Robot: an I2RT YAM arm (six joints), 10 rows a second.
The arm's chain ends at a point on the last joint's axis. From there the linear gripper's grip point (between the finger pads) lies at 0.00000 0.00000 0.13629 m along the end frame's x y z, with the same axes.
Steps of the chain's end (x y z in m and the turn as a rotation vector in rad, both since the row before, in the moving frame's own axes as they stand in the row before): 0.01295, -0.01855, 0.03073, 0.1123, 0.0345, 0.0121; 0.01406, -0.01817, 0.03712, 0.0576, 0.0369, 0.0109; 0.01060, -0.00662, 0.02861, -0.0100, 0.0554, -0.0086; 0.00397, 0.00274, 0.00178, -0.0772, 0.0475, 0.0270; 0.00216, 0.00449, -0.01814, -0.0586, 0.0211, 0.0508; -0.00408, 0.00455, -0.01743, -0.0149, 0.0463, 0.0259; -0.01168, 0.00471, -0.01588, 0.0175, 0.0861, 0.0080; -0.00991, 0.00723, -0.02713, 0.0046, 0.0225, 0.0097; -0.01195, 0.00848, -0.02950, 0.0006, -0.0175, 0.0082
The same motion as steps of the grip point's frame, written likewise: 0.01773, -0.03379, 0.02979, 0.1123, 0.0345, 0.0121; 0.01913, -0.02599, 0.03680, 0.0576, 0.0369, 0.0109; 0.01815, -0.00529, 0.02839, -0.0100, 0.0554, -0.0086; 0.01029, 0.01333, 0.00122, -0.0772, 0.0475, 0.0270; 0.00483, 0.01254, -0.01840, -0.0586, 0.0211, 0.0508; 0.00220, 0.00666, -0.01759, -0.0149, 0.0463, 0.0259; 0.00005, 0.00237, -0.01641, 0.0175, 0.0861, 0.0080; -0.00684, 0.00662, -0.02717, 0.0046, 0.0225, 0.0097; -0.01433, 0.00839, -0.02952, 0.0006, -0.0175, 0.0082
